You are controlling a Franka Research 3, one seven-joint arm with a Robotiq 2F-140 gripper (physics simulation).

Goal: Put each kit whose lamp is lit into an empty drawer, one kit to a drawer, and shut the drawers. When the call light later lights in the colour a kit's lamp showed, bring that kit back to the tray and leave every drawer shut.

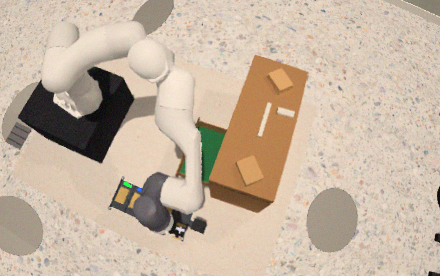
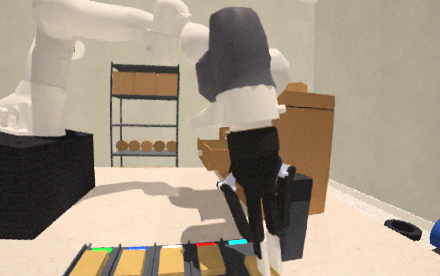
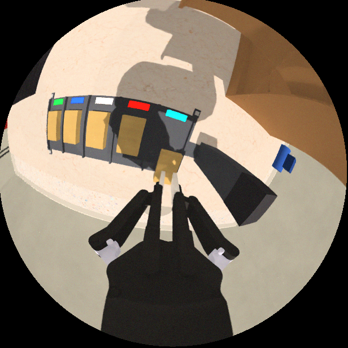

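A dark grey tray (image 1: 114, 196) (image 2: 151, 258) (image 3: 83, 129) holds several tan kits in a row, each behind a lit lamp. The lamps are green (image 3: 58, 101) (image 2: 101, 249), blue (image 3: 77, 99), white (image 3: 104, 100), red (image 3: 138, 105) and cyan (image 3: 176, 114) (image 2: 238, 241). The kit of the cyan slot (image 3: 168, 160) (image 2: 251, 264) sits at the slot's near end, in the gripper's shadow. My gripper (image 3: 168, 181) (image 2: 270, 261) (image 1: 180, 230) points down at this kit's near edge. Its fingers are shut, with nothing between them. One cabinet drawer (image 1: 211, 145) (image 2: 211, 153) with a green floor stands open.
The brown drawer cabinet (image 1: 243, 124) (image 2: 303, 142) has two tan boxes (image 1: 280, 79) (image 1: 249, 170) and two white bars on top. A dark post (image 1: 198, 224) (image 2: 297, 213) (image 3: 233, 177) stands close to the tray's right end. The black arm pedestal (image 1: 80, 130) is at the left, and a shelf rack (image 2: 111, 119) at the back.
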